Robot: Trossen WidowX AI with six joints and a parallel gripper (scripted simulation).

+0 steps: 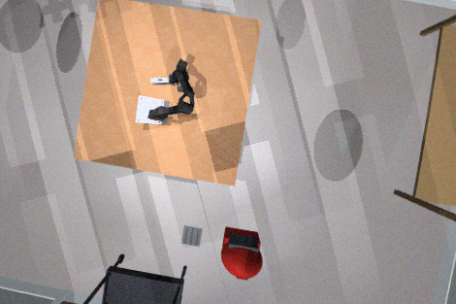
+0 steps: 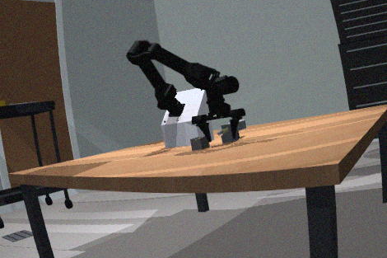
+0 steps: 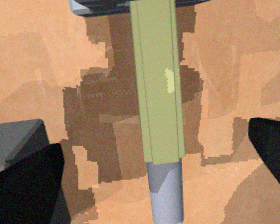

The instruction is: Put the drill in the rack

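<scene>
My gripper tip is now 1 cm past the drill, 4 cm to the right of it and 3 cm below it. The rest, counted from my gripper tip: grey housing block 3 cm behind, 14 cm to the left, 2 cm above.
</scene>
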